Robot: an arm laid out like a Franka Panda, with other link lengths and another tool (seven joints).
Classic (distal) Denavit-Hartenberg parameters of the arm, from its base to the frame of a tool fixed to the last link. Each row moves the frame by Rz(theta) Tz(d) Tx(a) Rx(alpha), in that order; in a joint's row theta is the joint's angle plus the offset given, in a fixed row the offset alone. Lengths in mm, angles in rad.
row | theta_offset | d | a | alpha
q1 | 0 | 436.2 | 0 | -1.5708
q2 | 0 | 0 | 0 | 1.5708
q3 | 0 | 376 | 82.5 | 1.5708
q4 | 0 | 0 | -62.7 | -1.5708
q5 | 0 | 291.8 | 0 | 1.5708
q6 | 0 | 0 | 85.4 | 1.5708
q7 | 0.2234 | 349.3 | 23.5 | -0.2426
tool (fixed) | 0 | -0.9 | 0 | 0
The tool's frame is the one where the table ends.
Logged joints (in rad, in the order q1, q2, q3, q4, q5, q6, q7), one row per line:
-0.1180, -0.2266, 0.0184, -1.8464, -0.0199, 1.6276, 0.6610
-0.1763, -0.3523, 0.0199, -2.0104, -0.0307, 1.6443, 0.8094
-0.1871, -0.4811, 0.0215, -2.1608, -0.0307, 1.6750, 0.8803
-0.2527, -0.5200, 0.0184, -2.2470, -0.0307, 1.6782, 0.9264
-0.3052, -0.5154, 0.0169, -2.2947, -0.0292, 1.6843, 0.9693
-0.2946, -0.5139, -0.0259, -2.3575, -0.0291, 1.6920, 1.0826
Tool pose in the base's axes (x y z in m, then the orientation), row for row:
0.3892, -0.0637, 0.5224, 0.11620, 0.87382, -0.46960, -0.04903
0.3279, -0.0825, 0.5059, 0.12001, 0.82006, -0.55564, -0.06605
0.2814, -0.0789, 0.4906, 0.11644, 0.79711, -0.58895, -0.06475
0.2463, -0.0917, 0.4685, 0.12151, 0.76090, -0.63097, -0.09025
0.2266, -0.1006, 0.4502, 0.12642, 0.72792, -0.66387, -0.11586
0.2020, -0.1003, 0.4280, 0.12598, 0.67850, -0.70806, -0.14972
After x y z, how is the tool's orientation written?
As a quaternion, w x y z.
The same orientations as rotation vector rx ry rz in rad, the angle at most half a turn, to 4 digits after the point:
2.5590, -1.3752, -0.1436
2.3963, -1.6236, -0.1930
2.3340, -1.7245, -0.1896
2.2215, -1.8422, -0.2635
2.1193, -1.9328, -0.3373
1.9759, -2.0620, -0.4360

